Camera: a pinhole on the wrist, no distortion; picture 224 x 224 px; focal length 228.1 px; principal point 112.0 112.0 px. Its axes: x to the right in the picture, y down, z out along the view. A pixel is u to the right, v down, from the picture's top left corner.
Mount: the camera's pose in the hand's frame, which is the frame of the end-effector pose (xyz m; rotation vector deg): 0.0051 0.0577 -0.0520 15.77 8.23 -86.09
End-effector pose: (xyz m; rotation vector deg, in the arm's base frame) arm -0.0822 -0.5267 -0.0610 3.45 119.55 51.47
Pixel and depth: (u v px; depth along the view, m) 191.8 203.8 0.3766
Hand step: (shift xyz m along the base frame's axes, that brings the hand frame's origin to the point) 0.1625 0.0923 -0.3061
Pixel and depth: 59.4 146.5 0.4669
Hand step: 0.2784 0.2893 -0.1654
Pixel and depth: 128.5 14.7 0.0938
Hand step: 0.0438 0.0227 0.0306
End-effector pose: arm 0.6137 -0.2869 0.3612 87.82 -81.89 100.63
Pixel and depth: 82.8 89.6 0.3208
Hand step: 0.1364 -0.2162 -0.0855
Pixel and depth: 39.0 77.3 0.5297
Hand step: 0.2172 -0.4186 -0.2082
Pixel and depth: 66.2 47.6 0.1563
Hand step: 0.0302 -0.0898 -0.0789
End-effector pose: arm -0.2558 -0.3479 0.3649 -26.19 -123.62 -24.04
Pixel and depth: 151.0 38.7 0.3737
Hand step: -0.1660 0.0065 -0.2854
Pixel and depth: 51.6 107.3 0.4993
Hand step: -0.2654 0.2437 -0.2973
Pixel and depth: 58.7 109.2 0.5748
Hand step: -0.3229 0.2605 -0.3435
